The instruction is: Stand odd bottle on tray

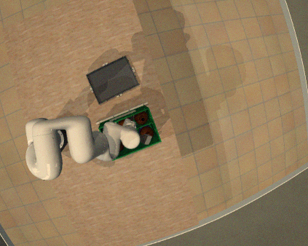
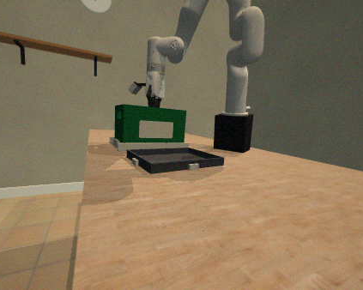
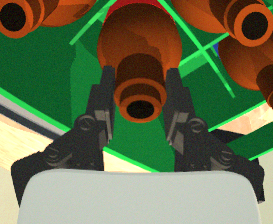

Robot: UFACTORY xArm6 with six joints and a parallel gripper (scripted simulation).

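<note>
My hand is 7 cm above the brown bottle. From my hand the other things lie so: tray 4 cm ahead, 25 cm to the left, 15 cm below; then green crate 4 cm to the right, 8 cm below.
</note>
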